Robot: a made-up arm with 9 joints. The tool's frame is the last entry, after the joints. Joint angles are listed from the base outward. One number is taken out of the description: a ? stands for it. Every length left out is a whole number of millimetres.
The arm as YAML. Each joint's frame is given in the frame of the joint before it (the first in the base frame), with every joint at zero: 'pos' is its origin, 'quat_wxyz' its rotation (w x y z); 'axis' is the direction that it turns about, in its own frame. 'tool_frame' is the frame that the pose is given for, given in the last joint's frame.
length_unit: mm
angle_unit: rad
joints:
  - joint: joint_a
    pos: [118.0, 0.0, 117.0]
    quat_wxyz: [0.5, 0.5, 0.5, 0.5]
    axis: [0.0, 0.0, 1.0]
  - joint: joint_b
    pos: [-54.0, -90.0, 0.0]
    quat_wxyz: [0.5, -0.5, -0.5, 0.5]
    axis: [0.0, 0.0, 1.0]
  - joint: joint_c
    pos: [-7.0, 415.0, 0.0]
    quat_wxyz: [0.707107, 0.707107, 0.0, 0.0]
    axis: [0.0, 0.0, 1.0]
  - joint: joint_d
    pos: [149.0, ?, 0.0]
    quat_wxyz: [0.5, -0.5, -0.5, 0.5]
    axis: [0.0, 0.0, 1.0]
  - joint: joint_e
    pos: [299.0, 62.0, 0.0]
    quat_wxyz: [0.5, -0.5, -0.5, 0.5]
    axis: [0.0, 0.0, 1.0]
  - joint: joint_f
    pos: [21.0, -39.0, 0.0]
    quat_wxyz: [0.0, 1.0, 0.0, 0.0]
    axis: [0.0, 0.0, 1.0]
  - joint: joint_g
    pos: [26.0, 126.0, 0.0]
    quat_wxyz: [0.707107, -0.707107, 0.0, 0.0]
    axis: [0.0, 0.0, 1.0]
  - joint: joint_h
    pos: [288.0, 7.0, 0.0]
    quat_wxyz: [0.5, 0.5, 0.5, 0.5]
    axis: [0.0, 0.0, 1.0]
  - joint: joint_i
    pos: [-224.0, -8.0, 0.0]
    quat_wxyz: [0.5, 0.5, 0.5, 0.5]
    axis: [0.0, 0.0, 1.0]
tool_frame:
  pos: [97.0, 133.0, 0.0]
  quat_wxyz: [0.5, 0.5, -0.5, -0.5]
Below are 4 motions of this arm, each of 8 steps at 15 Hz.
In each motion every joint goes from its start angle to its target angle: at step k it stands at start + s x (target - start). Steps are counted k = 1, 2, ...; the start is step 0. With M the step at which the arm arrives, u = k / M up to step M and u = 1 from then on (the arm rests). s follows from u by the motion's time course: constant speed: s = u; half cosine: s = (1 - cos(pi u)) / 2; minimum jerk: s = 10 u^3 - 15 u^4 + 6 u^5.
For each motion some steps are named. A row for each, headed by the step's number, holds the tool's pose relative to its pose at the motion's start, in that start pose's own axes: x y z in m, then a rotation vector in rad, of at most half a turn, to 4 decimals.
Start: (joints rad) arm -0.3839 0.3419 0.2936 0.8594 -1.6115 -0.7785 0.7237 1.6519 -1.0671
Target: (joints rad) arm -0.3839 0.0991 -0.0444 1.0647 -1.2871 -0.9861 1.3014 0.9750 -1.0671
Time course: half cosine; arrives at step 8
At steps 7, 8:
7: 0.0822 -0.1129 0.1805 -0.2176 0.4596 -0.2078
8: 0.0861 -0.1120 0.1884 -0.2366 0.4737 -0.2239

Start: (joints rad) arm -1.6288 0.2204 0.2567 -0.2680 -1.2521 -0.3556 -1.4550 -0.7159 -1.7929
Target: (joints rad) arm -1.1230 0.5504 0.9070 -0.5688 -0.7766 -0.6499 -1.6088 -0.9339 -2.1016
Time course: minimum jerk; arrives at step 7
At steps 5, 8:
5: -0.4633 -0.0258 -0.2635 0.4164 -0.8325 -0.3331
8: -0.5004 -0.0487 -0.3330 0.5338 -0.9045 -0.3678

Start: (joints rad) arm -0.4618 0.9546 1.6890 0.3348 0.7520 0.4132 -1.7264 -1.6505 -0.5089
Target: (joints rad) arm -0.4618 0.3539 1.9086 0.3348 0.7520 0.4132 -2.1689 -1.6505 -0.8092
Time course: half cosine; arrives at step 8
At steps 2, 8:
2: 0.0571 -0.0478 -0.0522 0.0202 -0.0452 0.0581
8: 0.4997 -0.2567 -0.2490 0.0633 -0.3015 0.4251

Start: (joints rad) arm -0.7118 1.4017 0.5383 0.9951 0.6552 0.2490 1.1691 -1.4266 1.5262
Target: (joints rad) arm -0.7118 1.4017 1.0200 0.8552 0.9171 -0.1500 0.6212 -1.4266 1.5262
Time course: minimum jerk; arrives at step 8
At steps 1, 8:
1: -0.0096 0.0056 0.0008 0.0069 0.0138 -0.0149
8: -0.2917 0.5035 0.3460 0.6122 0.9061 -0.7791

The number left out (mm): -32.0
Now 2 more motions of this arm.
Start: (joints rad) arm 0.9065 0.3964 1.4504 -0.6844 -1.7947 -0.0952 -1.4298 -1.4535 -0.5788
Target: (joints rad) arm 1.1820 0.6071 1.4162 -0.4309 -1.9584 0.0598 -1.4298 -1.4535 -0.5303
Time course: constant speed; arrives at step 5
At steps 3, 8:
3: -0.0076 0.0317 0.0844 -0.2904 -0.0155 0.1780
8: -0.0207 0.0728 0.1391 -0.4931 -0.0222 0.2873

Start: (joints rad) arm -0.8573 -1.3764 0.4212 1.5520 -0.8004 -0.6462 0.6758 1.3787 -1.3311
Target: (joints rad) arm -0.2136 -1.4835 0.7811 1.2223 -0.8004 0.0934 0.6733 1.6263 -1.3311
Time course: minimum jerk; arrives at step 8
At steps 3, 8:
3: 0.0989 -0.0246 -0.1255 -0.0444 -0.2585 0.0448
8: 0.4508 -0.0059 -0.3200 -0.0429 -0.8641 0.0574

